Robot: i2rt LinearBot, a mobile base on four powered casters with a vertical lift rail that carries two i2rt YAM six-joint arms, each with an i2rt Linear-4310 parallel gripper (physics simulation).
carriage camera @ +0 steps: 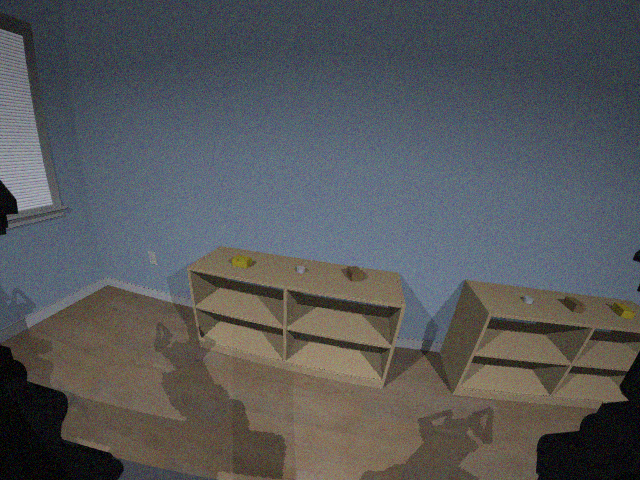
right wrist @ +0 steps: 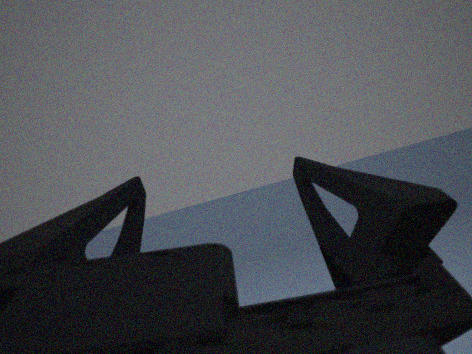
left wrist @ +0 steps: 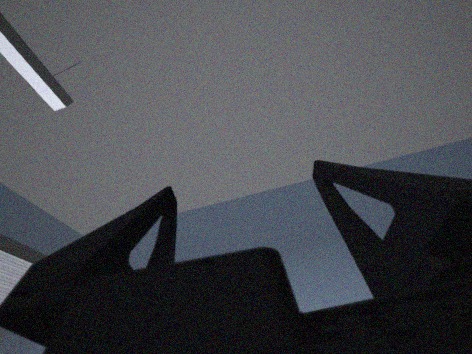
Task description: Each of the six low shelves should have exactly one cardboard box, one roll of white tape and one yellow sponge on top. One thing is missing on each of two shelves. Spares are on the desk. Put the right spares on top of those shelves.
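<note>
In the carriage camera, a low shelf left of the middle carries a yellow sponge, a roll of white tape and a cardboard box on top. A second low shelf at the right carries a roll of white tape, a cardboard box and a yellow sponge; its right end is cut off. My left gripper is open and empty, pointing up toward the ceiling. My right gripper is open and empty, also pointing up. The desk with the spares does not show.
A blue wall stands behind both shelves, with a gap between them. A window is at the left. A wall outlet sits low left of the first shelf. Dark parts of my arms show at both lower corners, and shadows fall on the wooden floor.
</note>
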